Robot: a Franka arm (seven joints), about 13 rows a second.
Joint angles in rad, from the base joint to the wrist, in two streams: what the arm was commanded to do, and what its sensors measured. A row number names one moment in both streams.
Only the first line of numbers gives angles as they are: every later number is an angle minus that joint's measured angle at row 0.
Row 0, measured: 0.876 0.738 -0.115 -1.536 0.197 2.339 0.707
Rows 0 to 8, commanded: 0.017 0.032 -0.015 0.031 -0.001 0.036 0.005; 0.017 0.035 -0.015 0.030 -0.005 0.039 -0.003; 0.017 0.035 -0.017 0.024 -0.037 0.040 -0.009; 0.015 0.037 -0.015 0.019 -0.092 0.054 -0.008; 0.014 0.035 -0.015 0.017 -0.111 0.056 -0.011; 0.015 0.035 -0.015 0.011 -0.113 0.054 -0.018; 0.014 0.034 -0.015 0.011 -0.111 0.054 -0.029; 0.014 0.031 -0.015 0.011 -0.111 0.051 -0.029; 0.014 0.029 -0.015 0.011 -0.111 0.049 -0.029
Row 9, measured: 0.011 0.024 -0.010 0.000 -0.101 0.042 -0.021
